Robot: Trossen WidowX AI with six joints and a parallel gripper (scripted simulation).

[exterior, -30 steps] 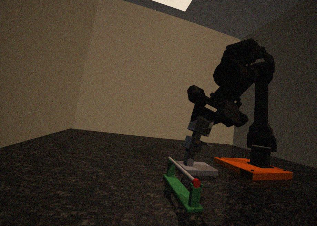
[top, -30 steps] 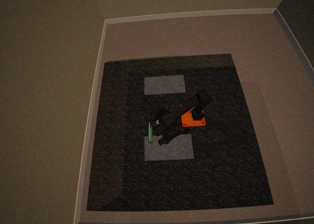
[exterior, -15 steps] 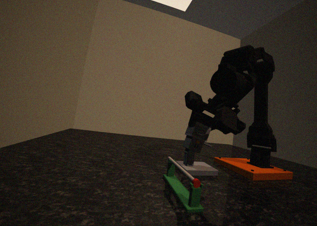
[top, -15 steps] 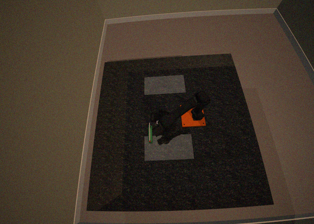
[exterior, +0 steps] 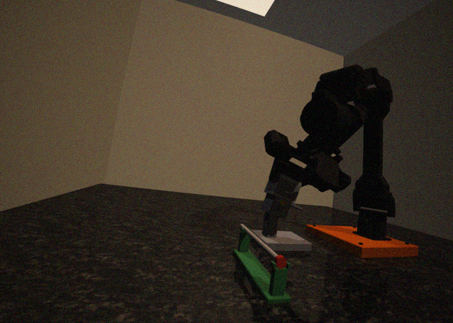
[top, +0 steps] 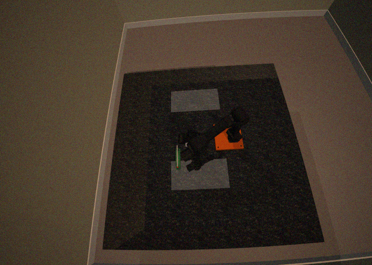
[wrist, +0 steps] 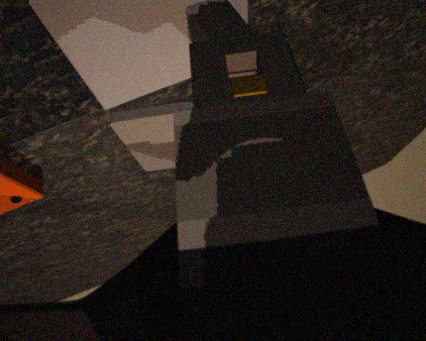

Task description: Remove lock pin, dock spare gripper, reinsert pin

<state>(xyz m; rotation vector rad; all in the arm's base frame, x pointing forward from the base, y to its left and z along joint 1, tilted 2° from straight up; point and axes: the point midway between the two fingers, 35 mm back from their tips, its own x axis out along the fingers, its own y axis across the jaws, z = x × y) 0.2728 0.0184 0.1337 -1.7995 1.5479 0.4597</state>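
Now: gripper tip 1 cm to the right of the spare gripper and 1 cm above it. Round my gripper tip: green rack (14 cm to the left, 11 cm below, 10 cm ahead); grey socket (8 cm below, 2 cm to the left).
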